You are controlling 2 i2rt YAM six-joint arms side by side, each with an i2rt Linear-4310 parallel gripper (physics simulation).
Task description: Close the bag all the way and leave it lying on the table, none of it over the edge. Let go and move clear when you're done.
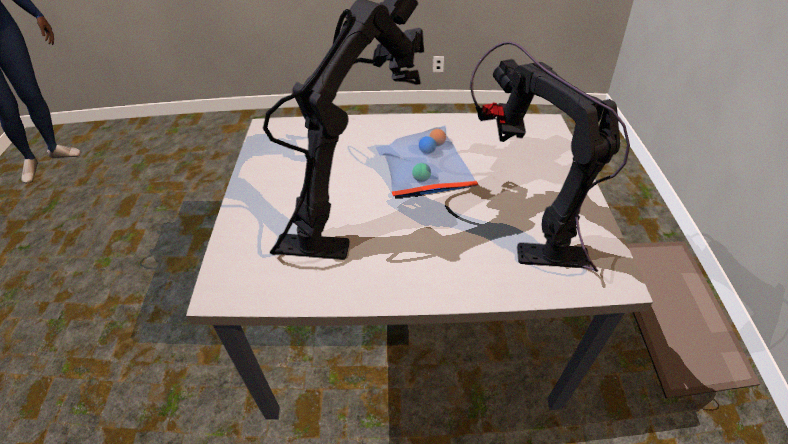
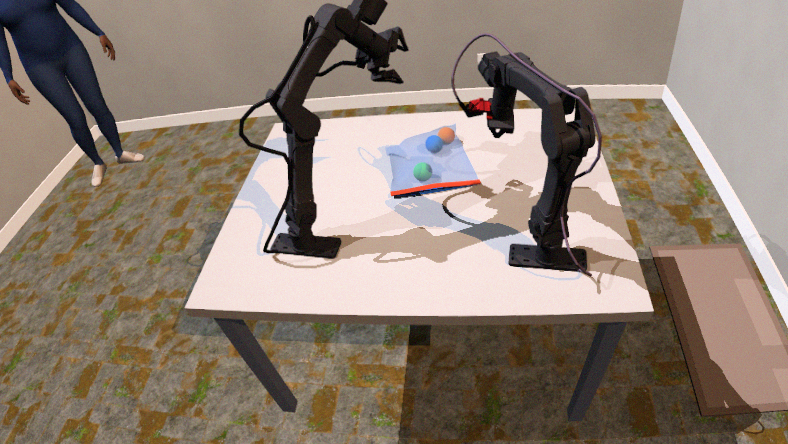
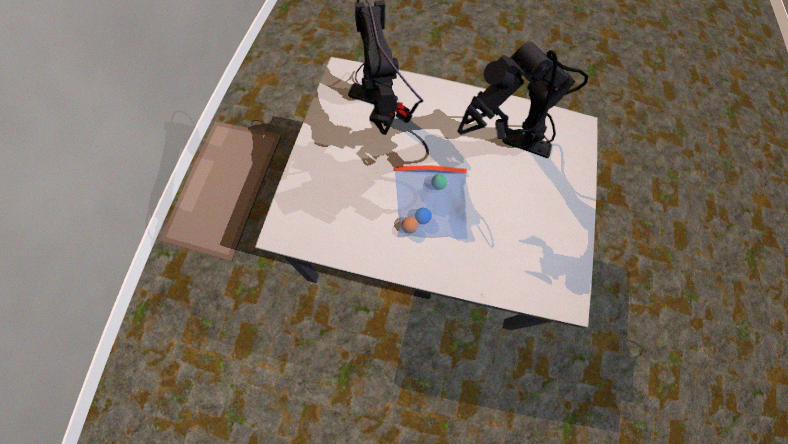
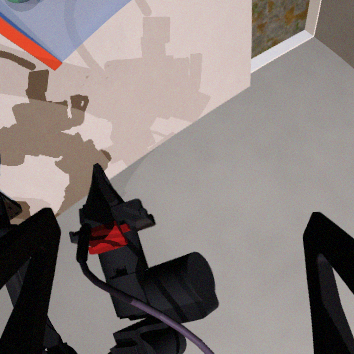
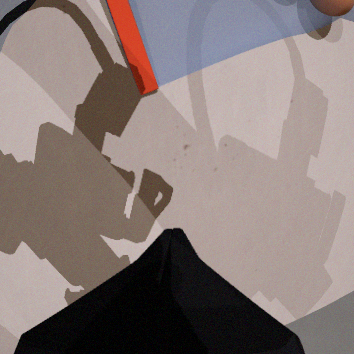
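A translucent blue bag (image 1: pixel 405 165) (image 2: pixel 405 159) (image 3: pixel 446 204) (image 4: pixel 75 25) (image 5: pixel 225 40) lies flat, wholly on the table. Its red strip (image 1: pixel 435 188) (image 2: pixel 435 187) (image 3: pixel 430 168) (image 4: pixel 30 44) (image 5: pixel 135 55) runs along the mouth edge toward the arm bases, with dark blue showing beneath it. I cannot tell whether the mouth is fully sealed. My left gripper (image 1: pixel 420 66) (image 2: pixel 404 65) (image 3: pixel 479 132) (image 4: pixel 179 224) is open and empty, raised clear of the bag. My right gripper (image 1: pixel 502 138) (image 2: pixel 497 133) (image 3: pixel 384 131) (image 4: pixel 96 164) (image 5: pixel 173 241) is shut and empty, above the table to the bag's right.
Green (image 1: pixel 421 172) (image 3: pixel 439 181), blue (image 1: pixel 426 144) (image 3: pixel 423 215) and orange (image 1: pixel 437 136) (image 3: pixel 409 224) balls show at the bag. The white table (image 1: pixel 419 292) (image 3: pixel 523 275) extends around it. A brown see-through panel (image 1: pixel 678 286) is beside the table. A person stands beyond the left side.
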